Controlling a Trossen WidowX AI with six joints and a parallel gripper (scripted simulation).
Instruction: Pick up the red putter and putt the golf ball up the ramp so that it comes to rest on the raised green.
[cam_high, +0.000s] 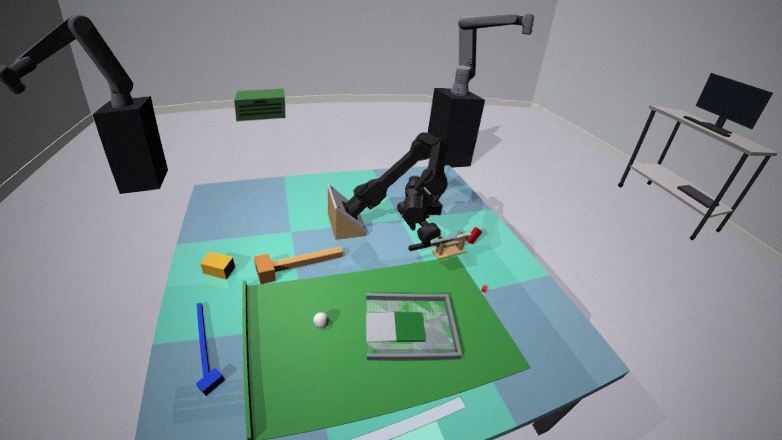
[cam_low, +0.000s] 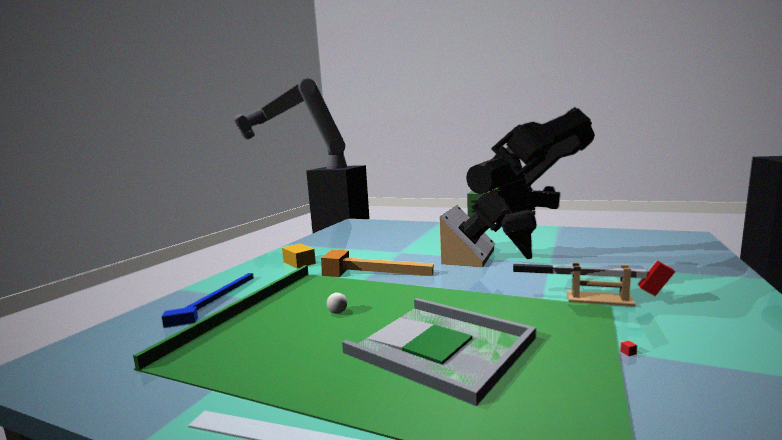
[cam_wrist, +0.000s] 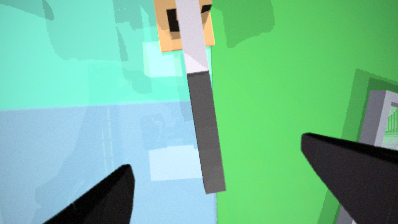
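The small wooden stand is 1 cm behind my gripper tip, 14 cm to the left of it and 6 cm below it. The rest, counted from my gripper tip: white golf ball (19 cm ahead, 37 cm to the right, 8 cm below); then small red cube (19 cm ahead, 16 cm to the left, 9 cm below); then yellow block (10 cm behind, 66 cm to the right, 8 cm below).
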